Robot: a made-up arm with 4 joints.
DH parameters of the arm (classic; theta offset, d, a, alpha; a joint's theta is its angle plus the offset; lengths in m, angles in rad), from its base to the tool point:
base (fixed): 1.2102 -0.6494 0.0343 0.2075
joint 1: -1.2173 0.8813 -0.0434 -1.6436
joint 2: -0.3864 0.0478 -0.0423 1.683
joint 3: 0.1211 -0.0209 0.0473 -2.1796
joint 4: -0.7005 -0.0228 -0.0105 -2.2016
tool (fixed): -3.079 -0.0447 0 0
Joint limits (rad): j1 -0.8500..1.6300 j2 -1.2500..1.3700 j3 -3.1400..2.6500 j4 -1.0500..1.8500
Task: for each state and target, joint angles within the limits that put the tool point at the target. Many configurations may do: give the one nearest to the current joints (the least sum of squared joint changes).
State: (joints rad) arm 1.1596 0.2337 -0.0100 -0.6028
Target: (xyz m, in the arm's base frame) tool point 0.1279 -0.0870 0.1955
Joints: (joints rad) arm 1.5612 -0.2395 -0.7636 -0.0899
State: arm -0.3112 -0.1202 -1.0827 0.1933
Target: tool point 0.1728 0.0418 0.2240
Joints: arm -0.5124 -0.0866 -0.4106 0.7422
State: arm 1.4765 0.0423 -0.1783 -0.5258
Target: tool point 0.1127 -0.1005 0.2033
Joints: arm 1.4788 0.3538 0.0652 -0.2857
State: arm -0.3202 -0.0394 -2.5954 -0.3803
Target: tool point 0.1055 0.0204 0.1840
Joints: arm -0.1336 -0.0962 -2.6459 -0.6009
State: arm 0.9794 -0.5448 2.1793 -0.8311
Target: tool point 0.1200 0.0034 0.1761
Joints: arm 0.8223 -1.1352 1.9942 -0.9553
